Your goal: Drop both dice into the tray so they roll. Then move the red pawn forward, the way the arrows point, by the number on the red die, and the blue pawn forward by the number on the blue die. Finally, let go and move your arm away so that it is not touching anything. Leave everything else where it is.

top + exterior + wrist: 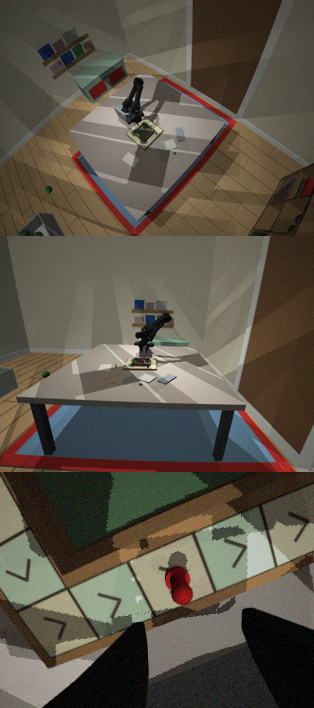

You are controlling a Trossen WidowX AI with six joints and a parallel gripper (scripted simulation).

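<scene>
My gripper tip is now 5 cm above the red pawn. Also, from my gripper tip: black token 50 cm ahead, 6 cm to the right, 7 cm below; blue pawn 23 cm ahead, 2 cm to the left, 5 cm below; pale sheet 17 cm ahead, 35 cm to the right, 8 cm below.
</scene>
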